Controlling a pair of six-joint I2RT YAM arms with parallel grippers.
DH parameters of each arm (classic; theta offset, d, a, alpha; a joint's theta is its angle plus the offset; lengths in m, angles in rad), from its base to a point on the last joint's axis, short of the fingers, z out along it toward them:
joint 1: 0 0.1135 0.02 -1.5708
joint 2: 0 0 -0.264 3.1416
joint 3: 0.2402 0 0.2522 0
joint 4: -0.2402 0 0.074 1.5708
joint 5: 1.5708 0 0 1.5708
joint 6: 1.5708 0.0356 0 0
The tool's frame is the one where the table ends.
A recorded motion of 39 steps. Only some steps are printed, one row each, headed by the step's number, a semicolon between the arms.
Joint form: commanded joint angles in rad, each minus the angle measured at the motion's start. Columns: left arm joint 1, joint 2, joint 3, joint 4, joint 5, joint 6; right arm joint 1, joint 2, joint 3, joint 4, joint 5, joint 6.
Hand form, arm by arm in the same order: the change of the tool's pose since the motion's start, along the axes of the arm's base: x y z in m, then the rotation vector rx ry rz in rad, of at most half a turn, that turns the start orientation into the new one. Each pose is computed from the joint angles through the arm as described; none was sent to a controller.
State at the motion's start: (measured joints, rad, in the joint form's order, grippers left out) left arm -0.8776 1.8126 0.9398 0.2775 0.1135 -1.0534; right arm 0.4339 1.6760 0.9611 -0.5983 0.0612 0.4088
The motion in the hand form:
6: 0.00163 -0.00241 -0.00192 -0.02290 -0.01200 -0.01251; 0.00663 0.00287 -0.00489 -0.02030 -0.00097 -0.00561
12: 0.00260 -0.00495 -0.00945 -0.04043 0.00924 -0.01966; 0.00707 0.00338 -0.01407 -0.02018 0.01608 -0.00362
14: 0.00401 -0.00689 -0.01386 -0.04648 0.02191 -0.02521; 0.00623 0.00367 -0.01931 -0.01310 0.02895 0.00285
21: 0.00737 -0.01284 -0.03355 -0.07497 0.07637 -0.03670; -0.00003 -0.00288 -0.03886 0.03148 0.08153 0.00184
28: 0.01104 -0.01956 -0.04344 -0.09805 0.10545 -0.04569; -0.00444 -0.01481 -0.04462 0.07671 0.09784 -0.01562
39: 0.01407 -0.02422 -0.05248 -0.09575 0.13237 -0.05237; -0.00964 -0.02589 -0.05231 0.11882 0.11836 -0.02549
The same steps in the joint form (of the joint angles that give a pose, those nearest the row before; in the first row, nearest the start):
6: 0.0005 0.0151 -0.0010 0.0410 0.0139 0.0027; 0.0017 0.0378 0.0221 0.0078 0.0201 0.0024
12: 0.0002 0.0429 -0.0025 0.0728 0.0347 -0.0168; 0.0017 0.0629 0.0122 0.0275 0.0125 0.0024
14: 0.0009 0.0621 0.0025 0.0848 0.0474 -0.0247; 0.0023 0.0741 0.0027 0.0396 -0.0005 -0.0005
21: 0.0017 0.1369 0.0096 0.1469 0.0910 -0.0685; -0.0164 0.0990 -0.0561 0.0939 -0.0648 -0.0038
28: 0.0003 0.1880 0.0324 0.1802 0.1176 -0.0961; -0.0540 0.0839 -0.1041 0.1285 -0.1150 -0.0127
39: 0.0001 0.2287 0.0560 0.1811 0.1346 -0.1078; -0.0901 0.0773 -0.1517 0.1638 -0.1653 -0.0282

